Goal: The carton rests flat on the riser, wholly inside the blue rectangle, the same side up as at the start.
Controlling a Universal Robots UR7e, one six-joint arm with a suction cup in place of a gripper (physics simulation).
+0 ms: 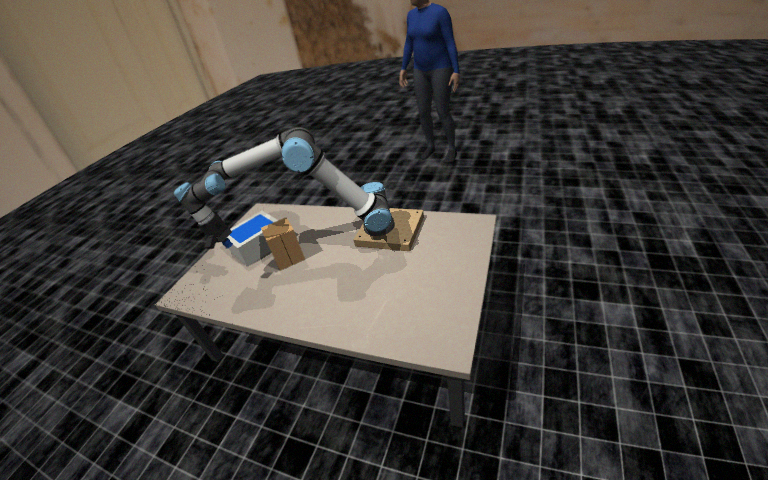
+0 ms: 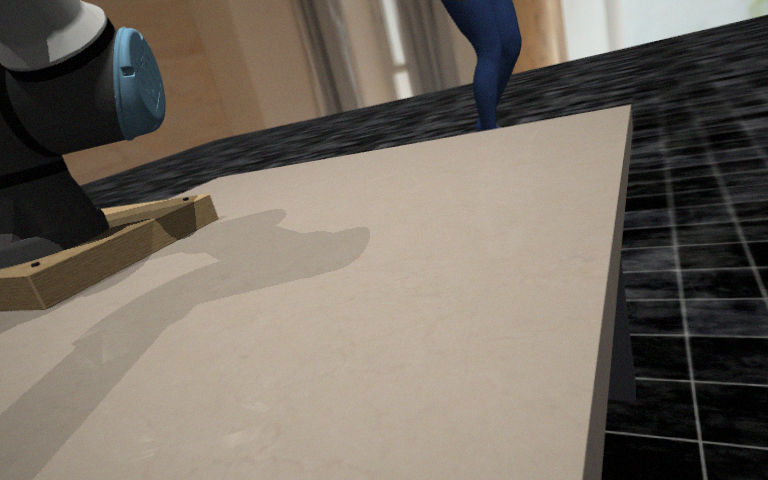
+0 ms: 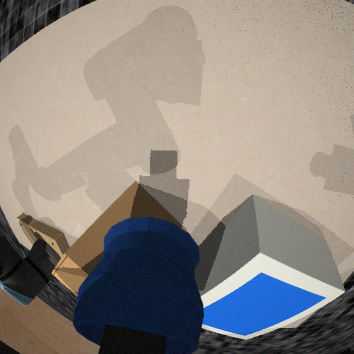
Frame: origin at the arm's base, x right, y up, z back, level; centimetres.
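Where they show: hand at its tool point: (image 1: 229,245) (image 3: 149,256); arm's base at its link origin: (image 2: 46,246) (image 3: 50,254).
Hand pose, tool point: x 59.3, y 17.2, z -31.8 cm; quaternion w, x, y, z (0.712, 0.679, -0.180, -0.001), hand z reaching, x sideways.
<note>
Each offset is from my tool point to the top centre of the thing. Level surfaces: height alone.
The brown carton @[dx -15.7, dy -3.4, dz +15.5 cm] (image 1: 283,244) (image 3: 100,239) stands on end on the table, a little tilted, close against the right side of the grey riser @[dx +5.8, dy -9.4, dz +26.0 cm] (image 1: 250,250) (image 3: 270,232). The blue rectangle @[dx +5.8, dy -9.4, dz +26.0 cm] (image 1: 248,229) (image 3: 261,303) on the riser's white top is bare. My suction cup (image 1: 216,233) (image 3: 140,281) hangs at the riser's left side, above and apart from the carton, with nothing on it.
The arm's base stands on a wooden mounting plate (image 1: 405,227) (image 2: 141,232) (image 3: 42,235) at the table's @[dy -21.4 cm] (image 1: 384,310) (image 2: 425,310) (image 3: 253,88) back edge. A person in blue (image 1: 431,51) (image 2: 490,51) stands on the floor behind the table.
</note>
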